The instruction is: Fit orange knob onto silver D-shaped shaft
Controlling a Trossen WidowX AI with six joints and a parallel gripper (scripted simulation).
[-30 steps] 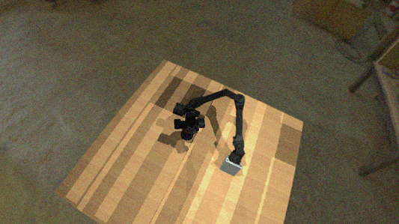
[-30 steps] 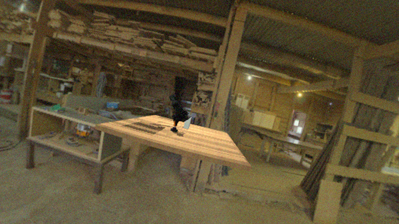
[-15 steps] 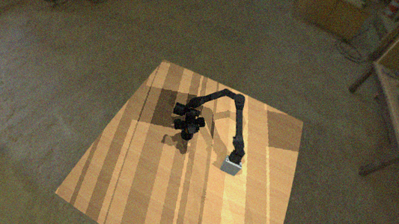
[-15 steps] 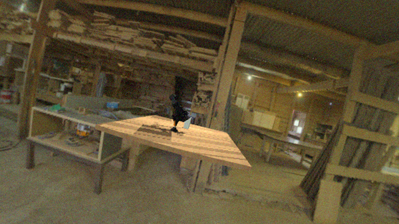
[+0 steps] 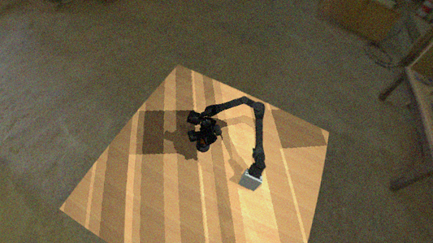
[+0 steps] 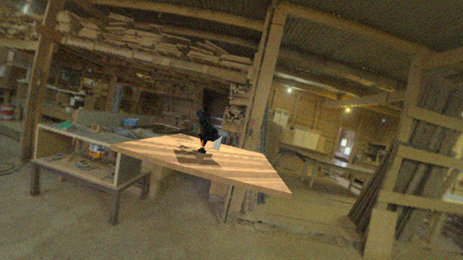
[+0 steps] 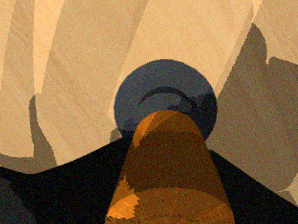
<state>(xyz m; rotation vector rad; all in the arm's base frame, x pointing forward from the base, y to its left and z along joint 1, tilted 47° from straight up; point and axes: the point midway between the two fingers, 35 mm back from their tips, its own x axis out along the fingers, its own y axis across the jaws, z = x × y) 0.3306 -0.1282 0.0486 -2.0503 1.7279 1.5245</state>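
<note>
Right now the dark pedestal is 4 cm below my gripper tip. The rest, counted from my gripper tip: orange knob (3 cm above).
</note>
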